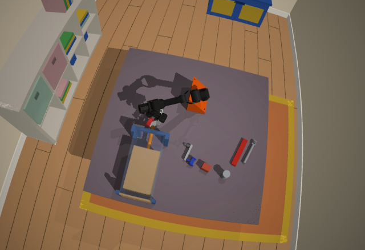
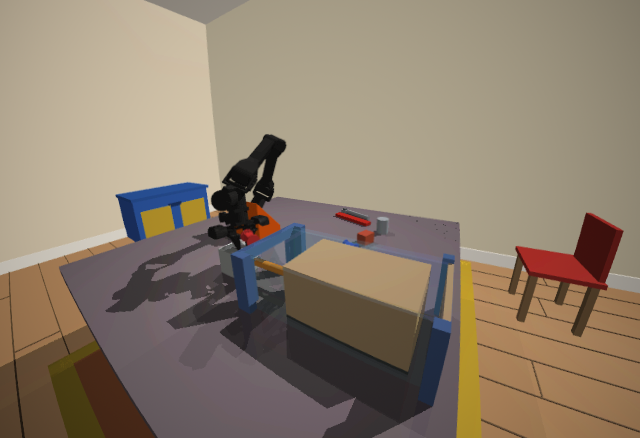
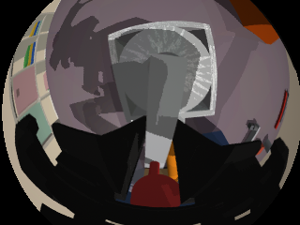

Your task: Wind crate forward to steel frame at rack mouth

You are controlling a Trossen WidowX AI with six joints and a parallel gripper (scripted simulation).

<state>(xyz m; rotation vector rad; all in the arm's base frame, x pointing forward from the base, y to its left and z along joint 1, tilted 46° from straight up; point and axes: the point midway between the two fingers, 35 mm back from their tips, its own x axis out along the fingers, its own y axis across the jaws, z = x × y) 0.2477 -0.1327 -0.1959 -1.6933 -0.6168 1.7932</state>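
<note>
Now: the winch handle 20 mm ahead of my gripper tip and 20 mm above it. The rest, counted from my gripper tip: blue frame 110 mm ahead, 20 mm to the left, 20 mm above; then grey winch 60 mm below, 60 mm behind; then red grip 50 mm ahead, 50 mm above.
</note>
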